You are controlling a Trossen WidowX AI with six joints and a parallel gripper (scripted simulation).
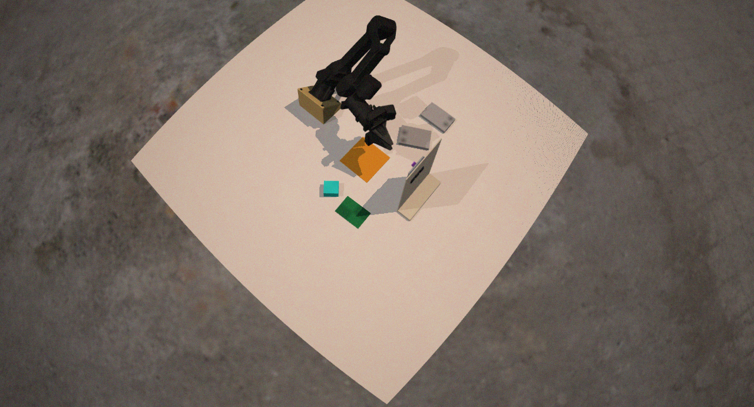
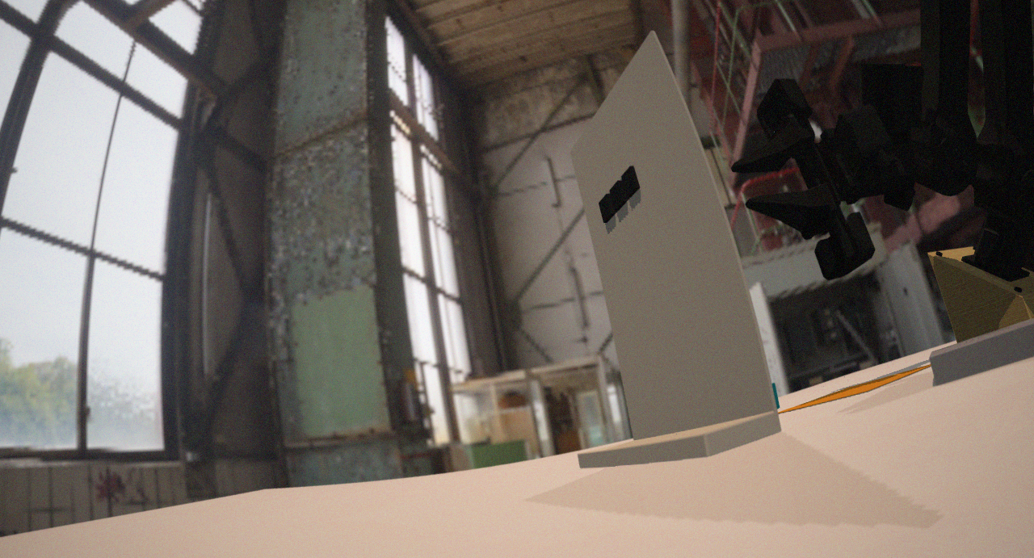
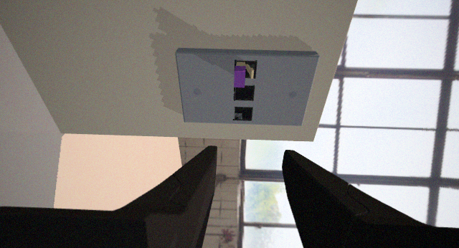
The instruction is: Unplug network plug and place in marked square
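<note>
The network plug lies 100 mm ahead of my gripper tip. Also, from my gripper tip: upright panel: 120 mm ahead, 70 mm below, 10 mm to the right; then orange marked square: 190 mm below, 90 mm behind, 10 mm to the right; then green square: 190 mm below, 180 mm to the right, 10 mm ahead.
</note>
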